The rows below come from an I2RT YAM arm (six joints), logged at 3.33 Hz.
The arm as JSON. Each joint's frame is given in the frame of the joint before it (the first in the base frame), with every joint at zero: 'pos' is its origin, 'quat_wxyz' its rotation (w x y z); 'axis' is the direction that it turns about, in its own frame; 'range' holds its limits. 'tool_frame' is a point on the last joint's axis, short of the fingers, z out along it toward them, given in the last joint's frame.
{
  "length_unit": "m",
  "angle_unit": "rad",
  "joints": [
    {
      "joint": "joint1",
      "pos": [
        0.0,
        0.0,
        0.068
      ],
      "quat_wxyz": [
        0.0,
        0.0,
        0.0,
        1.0
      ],
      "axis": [
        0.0,
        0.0,
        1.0
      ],
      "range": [
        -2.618,
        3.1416
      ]
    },
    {
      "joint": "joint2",
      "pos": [
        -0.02,
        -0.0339,
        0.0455
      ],
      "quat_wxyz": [
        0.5,
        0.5,
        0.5,
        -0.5
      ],
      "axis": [
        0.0,
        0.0,
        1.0
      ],
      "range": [
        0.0,
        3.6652
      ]
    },
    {
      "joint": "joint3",
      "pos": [
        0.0,
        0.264,
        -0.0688
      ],
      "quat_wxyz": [
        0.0,
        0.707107,
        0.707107,
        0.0
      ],
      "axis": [
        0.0,
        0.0,
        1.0
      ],
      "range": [
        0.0,
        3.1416
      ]
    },
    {
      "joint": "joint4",
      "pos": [
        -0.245,
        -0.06,
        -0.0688
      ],
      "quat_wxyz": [
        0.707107,
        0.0,
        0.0,
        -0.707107
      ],
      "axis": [
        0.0,
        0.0,
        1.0
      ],
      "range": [
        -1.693,
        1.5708
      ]
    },
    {
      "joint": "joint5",
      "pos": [
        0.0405,
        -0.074,
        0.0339
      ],
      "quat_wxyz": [
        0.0,
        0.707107,
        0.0,
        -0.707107
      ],
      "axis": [
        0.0,
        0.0,
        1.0
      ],
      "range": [
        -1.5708,
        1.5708
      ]
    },
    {
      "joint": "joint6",
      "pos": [
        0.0,
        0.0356,
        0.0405
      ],
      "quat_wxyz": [
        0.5,
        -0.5,
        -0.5,
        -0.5
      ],
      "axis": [
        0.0,
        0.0,
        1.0
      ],
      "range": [
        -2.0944,
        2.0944
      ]
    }
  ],
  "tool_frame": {
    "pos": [
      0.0,
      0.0,
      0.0
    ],
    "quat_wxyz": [
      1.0,
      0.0,
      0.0,
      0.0
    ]
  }
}
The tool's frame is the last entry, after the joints.
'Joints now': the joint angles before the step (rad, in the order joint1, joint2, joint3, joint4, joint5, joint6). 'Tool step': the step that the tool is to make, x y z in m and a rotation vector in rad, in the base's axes. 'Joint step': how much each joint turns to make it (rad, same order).
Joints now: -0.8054, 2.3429, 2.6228, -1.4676, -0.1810, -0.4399
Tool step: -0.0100, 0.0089, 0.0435, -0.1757, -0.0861, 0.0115
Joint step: 0.0015, -0.1033, -0.0248, 0.1022, 0.0486, -0.0366
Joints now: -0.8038, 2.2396, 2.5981, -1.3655, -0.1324, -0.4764
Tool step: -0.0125, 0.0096, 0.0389, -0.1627, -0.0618, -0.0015
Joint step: -0.0009, -0.0805, 0.0004, 0.0750, 0.0551, -0.0406
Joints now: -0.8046, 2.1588, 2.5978, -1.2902, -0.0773, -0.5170
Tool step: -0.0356, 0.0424, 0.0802, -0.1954, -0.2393, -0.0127
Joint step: 0.0093, -0.2165, -0.0645, 0.1582, -0.0059, 0.0413
